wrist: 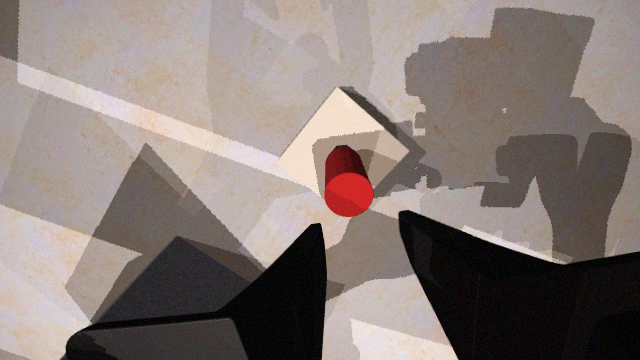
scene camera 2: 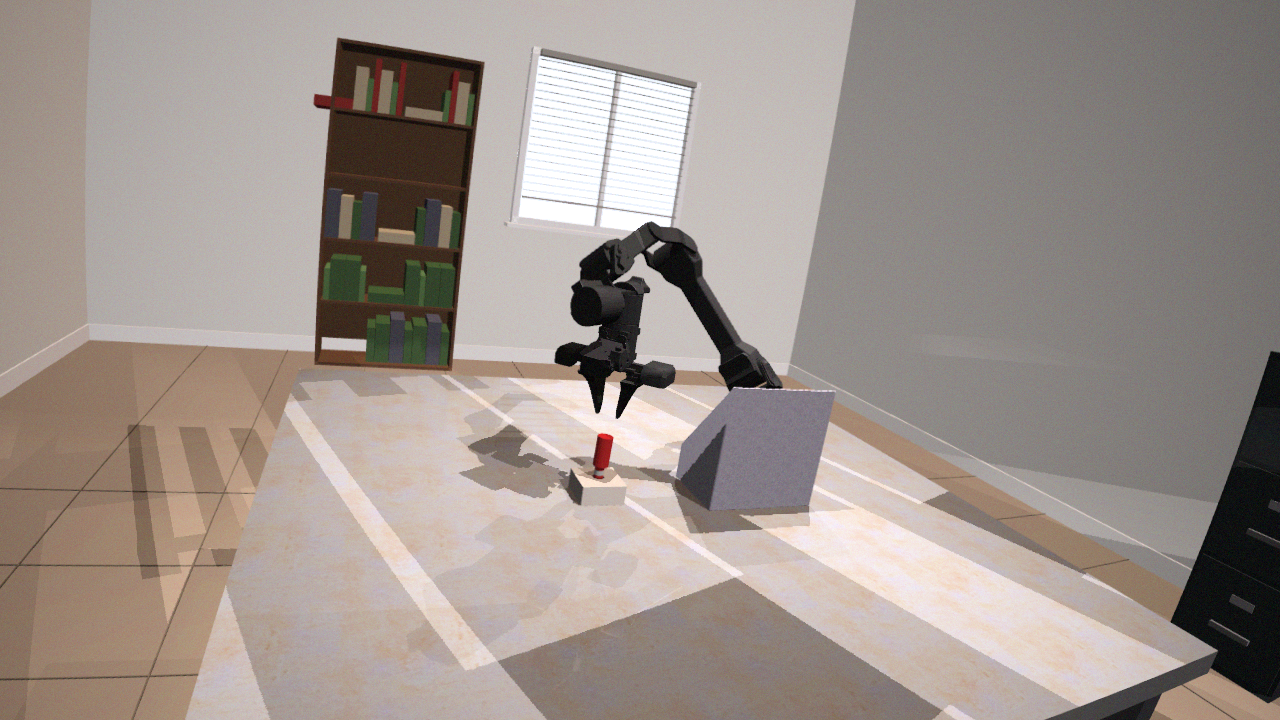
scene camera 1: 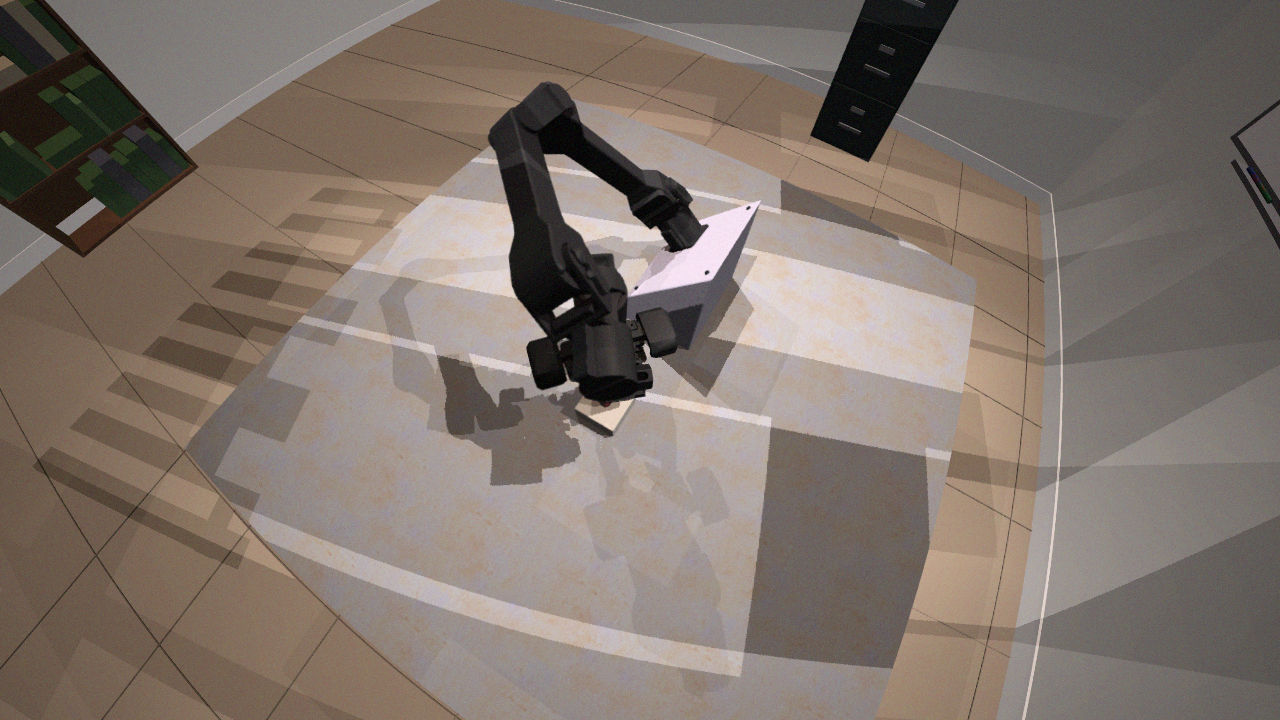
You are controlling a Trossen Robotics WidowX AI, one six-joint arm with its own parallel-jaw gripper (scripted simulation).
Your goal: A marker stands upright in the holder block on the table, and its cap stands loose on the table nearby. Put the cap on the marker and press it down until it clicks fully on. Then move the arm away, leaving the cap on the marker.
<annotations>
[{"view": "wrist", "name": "my gripper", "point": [360, 227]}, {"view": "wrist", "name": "red cap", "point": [348, 192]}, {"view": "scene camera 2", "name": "my gripper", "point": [607, 415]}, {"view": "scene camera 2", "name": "pale holder block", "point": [593, 496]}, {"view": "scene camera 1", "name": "my gripper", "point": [604, 374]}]
</annotations>
